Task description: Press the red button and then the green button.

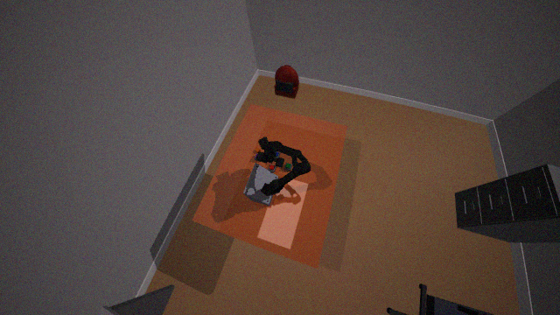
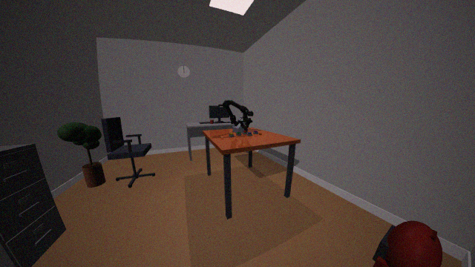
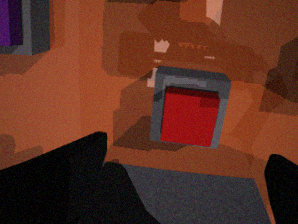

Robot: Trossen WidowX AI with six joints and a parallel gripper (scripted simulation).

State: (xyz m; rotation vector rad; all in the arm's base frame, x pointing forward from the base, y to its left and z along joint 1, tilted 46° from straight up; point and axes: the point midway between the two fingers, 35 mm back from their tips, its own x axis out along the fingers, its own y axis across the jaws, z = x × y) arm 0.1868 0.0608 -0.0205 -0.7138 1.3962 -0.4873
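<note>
The red button is 50 mm below my gripper tip. Also, from my gripper tip: purple button (140 mm to the left, 50 mm below, 30 mm ahead); then blue button (110 mm ahead, 50 mm below, 20 mm to the left); then green button (110 mm to the right, 60 mm ahead, 50 mm below).
</note>
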